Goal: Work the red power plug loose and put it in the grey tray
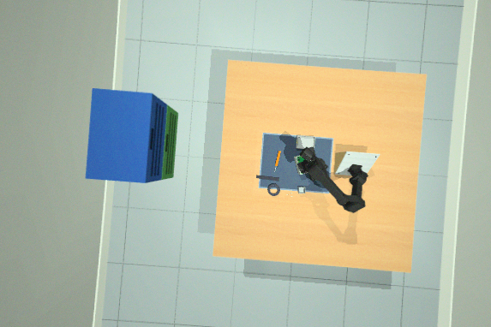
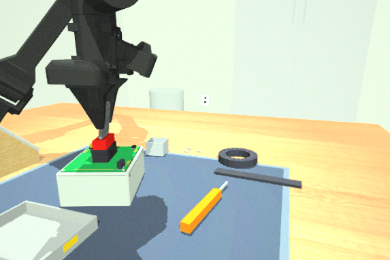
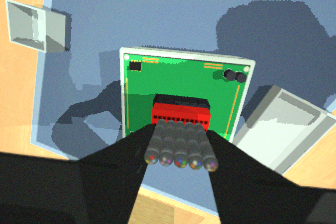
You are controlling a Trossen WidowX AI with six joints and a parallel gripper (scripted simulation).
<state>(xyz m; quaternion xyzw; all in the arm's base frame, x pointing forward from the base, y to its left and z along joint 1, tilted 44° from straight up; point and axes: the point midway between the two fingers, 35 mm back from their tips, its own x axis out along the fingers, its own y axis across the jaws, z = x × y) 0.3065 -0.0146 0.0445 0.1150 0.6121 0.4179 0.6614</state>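
The red power plug is 2 cm below my gripper tip. Also, from my gripper tip: blue mat (10 cm below, 5 cm ahead); then dark flat bar (22 cm ahead, 13 cm to the left, 10 cm below).
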